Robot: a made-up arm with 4 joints.
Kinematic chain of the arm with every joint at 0, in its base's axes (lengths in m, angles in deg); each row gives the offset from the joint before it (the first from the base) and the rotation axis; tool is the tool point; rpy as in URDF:
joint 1: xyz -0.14 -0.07 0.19 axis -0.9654 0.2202 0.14
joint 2: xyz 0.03 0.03 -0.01 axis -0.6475 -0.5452 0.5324
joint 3: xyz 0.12 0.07 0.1 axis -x
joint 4: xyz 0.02 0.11 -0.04 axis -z
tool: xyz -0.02 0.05 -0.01 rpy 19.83 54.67 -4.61
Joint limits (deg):
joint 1: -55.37..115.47
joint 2: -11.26..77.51
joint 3: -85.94..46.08
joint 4: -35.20..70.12
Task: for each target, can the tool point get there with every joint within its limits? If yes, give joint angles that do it. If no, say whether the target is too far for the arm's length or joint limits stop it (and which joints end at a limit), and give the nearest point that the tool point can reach.
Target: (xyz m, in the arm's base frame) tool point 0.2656 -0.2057 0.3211
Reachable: no: too far | nearest point 0.0620 -0.1826 0.4535 | short by 0.244 m
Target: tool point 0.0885 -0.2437 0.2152
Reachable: no: joint limits stop it (at a limit: joint 1, joint 2, joint 3, joint 4) | nearest point 0.0484 -0.2317 0.4375 | short by 0.226 m
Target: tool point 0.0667 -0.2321 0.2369
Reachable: no: joint limits stop it (at a limit: joint 1, joint 2, joint 3, joint 4) | nearest point 0.0484 -0.2317 0.4375 | short by 0.201 m
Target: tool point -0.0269 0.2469 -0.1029
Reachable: no: too far | nearest point -0.0490 0.1844 -0.0453 | short by 0.088 m
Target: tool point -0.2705 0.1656 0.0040
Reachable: yes | joints 49.18 59.48 -63.28 -5.14
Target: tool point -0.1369 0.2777 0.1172
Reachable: yes | joints 34.62 39.52 -65.05 46.04
